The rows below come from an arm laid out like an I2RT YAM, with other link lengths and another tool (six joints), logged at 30 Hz.
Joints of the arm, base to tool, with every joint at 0 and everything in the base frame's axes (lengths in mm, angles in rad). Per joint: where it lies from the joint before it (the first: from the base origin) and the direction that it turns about. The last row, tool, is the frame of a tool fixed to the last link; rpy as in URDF.
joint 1: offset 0 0 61.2 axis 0 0 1
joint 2: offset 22.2 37.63 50.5 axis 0 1 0
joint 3: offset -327.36 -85.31 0 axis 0 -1 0
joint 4: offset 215.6 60.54 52.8 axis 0 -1 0
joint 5: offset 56.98 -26.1 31.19 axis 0 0 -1
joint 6: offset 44.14 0 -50.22 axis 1 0 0
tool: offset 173 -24 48 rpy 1.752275 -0.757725 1.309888
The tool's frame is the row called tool.
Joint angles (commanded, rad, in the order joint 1, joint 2, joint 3, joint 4, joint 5, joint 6), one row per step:
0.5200, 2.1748, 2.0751, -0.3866, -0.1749, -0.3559
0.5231, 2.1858, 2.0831, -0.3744, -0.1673, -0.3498
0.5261, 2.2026, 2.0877, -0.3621, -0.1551, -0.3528
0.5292, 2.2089, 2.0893, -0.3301, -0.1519, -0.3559
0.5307, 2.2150, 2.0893, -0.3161, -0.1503, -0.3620
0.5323, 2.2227, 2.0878, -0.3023, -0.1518, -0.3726
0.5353, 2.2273, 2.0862, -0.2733, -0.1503, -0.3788
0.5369, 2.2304, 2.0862, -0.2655, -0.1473, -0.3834
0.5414, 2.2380, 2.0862, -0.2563, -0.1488, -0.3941
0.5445, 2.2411, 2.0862, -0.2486, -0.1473, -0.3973
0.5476, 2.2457, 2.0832, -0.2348, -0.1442, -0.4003
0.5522, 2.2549, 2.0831, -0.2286, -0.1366, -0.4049
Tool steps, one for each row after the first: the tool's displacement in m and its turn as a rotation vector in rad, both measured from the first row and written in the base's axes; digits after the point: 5 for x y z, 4 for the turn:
0.00348, 0.00220, -0.00052, 0.0056, -0.0062, -0.0064
0.00807, 0.00440, -0.00653, -0.0012, -0.0108, -0.0129
0.01096, 0.00797, -0.00173, 0.0094, -0.0369, -0.0113
0.01254, 0.01009, -0.00217, 0.0086, -0.0476, -0.0086
0.01369, 0.01309, -0.00442, 0.0044, -0.0574, -0.0010
0.01532, 0.01651, -0.00070, 0.0112, -0.0810, 0.0030
0.01603, 0.01778, -0.00076, 0.0094, -0.0883, 0.0038
0.01572, 0.02234, -0.00346, 0.0036, -0.0957, 0.0142
0.01567, 0.02471, -0.00356, 0.0033, -0.1018, 0.0172
0.01632, 0.02709, -0.00456, 0.0034, -0.1095, 0.0186
0.01735, 0.02993, -0.00938, -0.0040, -0.1111, 0.0183

